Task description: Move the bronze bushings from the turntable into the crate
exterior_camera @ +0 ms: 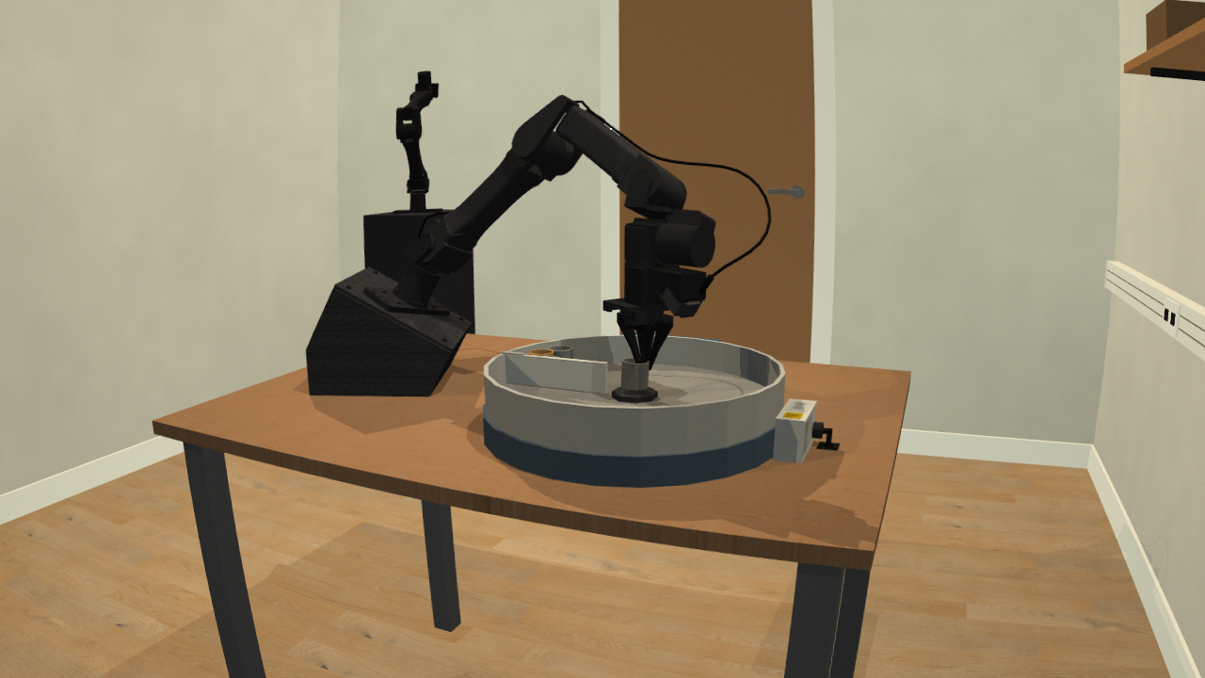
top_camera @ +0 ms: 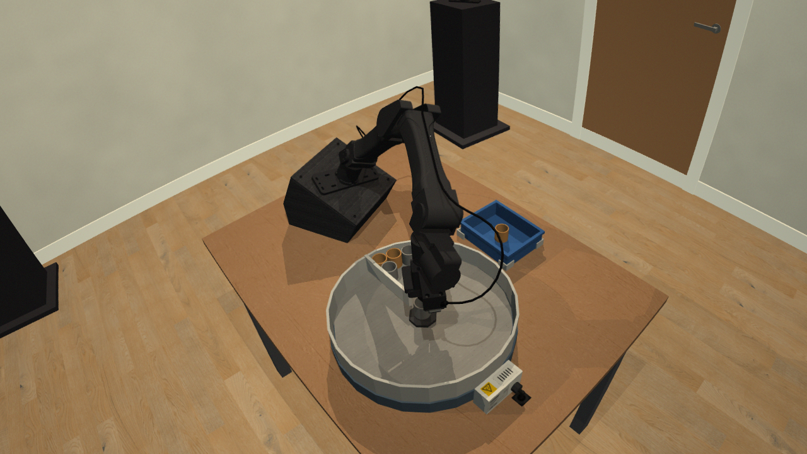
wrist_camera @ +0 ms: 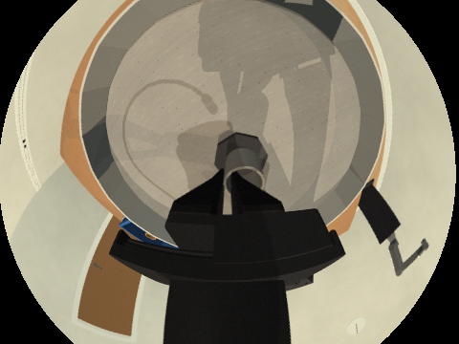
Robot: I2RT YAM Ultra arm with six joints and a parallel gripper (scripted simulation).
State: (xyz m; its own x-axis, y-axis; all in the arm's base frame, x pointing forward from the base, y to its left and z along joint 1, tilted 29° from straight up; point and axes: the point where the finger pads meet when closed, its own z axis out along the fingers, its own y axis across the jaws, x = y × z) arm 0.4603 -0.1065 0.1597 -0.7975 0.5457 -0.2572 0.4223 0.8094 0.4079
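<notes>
My hand is 10 mm past the grey turntable, 10 mm to the left of it and 50 mm above it. From my hand the other things lie so: blue crate (130 mm behind, 340 mm to the left, 70 mm below).
</notes>
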